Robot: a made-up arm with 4 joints.
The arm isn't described. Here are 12 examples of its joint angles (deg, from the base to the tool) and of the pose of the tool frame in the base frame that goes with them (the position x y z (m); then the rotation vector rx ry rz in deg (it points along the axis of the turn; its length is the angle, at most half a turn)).
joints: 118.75 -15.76 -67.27 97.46
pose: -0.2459 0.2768 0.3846 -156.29 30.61 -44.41
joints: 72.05 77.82 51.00 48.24
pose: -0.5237 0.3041 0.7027 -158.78 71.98 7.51
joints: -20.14 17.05 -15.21 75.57
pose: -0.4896 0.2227 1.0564 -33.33 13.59 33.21
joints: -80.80 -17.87 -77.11 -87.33
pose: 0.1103 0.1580 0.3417 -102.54 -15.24 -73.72
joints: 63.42 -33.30 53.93 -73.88
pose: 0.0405 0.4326 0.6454 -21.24 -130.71 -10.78
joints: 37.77 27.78 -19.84 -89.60
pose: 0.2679 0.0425 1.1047 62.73 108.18 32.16
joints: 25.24 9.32 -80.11 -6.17
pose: -0.0553 0.2391 1.3756 25.10 49.75 5.68
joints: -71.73 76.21 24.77 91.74
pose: -0.4457 0.4121 0.7342 -36.76 -7.01 1.75
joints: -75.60 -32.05 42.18 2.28
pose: 0.1254 -0.3708 0.7777 -8.72 -32.80 162.65
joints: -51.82 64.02 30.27 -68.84
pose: 0.2114 -0.0861 1.0011 51.95 87.91 95.11
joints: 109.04 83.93 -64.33 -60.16
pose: -0.3475 0.5940 0.9013 -60.51 32.88 19.44
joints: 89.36 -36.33 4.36 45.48
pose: -0.1006 0.7507 1.0856 -62.75 121.41 47.72
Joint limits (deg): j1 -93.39..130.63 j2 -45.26..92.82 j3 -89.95..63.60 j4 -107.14..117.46
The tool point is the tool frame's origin. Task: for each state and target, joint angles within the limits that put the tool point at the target. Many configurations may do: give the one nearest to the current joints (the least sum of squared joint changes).
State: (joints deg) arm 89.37 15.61 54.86 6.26
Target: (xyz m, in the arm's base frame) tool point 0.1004 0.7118 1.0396
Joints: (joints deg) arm 88.15 -32.70 57.96 11.93
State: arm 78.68 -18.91 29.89 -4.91
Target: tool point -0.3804 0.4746 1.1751
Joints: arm 44.33 20.92 27.23 34.63
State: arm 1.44 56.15 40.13 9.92
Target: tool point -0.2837 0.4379 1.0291
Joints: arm -13.97 92.82 46.58 9.41
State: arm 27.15 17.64 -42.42 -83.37
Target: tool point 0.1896 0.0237 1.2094
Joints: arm 41.01 24.67 -39.60 -81.09
